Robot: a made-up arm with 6 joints.
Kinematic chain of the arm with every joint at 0, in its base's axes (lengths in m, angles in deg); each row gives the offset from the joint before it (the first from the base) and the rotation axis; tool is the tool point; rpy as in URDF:
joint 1: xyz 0 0 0.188 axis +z
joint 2: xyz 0 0 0 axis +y
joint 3: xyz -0.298 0 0.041 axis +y
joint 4: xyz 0.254 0 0.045 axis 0.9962 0 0.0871
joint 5: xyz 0 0 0 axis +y
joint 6: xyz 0.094 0 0.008 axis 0.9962 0 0.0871
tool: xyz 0 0 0 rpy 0 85 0
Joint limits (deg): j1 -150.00..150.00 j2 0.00..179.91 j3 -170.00..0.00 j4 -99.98..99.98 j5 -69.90..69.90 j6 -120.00..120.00
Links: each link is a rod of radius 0.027 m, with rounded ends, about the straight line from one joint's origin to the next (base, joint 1, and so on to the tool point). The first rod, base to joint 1, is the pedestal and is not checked.
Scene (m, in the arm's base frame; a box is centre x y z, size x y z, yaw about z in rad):
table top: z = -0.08
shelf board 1: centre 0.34 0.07 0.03 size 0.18 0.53 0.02 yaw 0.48
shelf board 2: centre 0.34 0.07 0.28 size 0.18 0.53 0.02 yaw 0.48
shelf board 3: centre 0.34 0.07 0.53 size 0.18 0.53 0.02 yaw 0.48
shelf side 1: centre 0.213 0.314 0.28 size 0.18 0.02 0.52 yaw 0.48
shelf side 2: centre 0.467 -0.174 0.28 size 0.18 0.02 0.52 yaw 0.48
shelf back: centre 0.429 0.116 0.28 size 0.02 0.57 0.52 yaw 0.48
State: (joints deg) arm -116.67 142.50 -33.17 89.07 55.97 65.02
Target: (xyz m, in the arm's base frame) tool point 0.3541 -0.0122 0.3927
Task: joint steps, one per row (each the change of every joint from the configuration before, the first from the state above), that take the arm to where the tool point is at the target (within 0.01 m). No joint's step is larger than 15 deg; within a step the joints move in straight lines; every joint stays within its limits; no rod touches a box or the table.
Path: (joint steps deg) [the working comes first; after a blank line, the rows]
Joints at the target: -16.39 94.86 -65.86 95.79 69.90 65.02
Straight joint move there: touches shelf board 2.

1: 14.12 -14.69 -1.92 -0.42 2.79 0.00
2: 14.11 -14.68 -1.92 -0.42 2.78 0.00
3: 14.12 -14.69 -1.92 -0.41 2.79 0.00
4: 14.11 -14.68 -1.92 -0.42 2.78 0.00
5: 14.12 -14.69 -1.92 -0.42 2.79 0.00
6: 14.85 12.90 -11.54 4.40 0.00 0.00
7: 14.85 12.89 -11.55 4.41 0.00 0.00

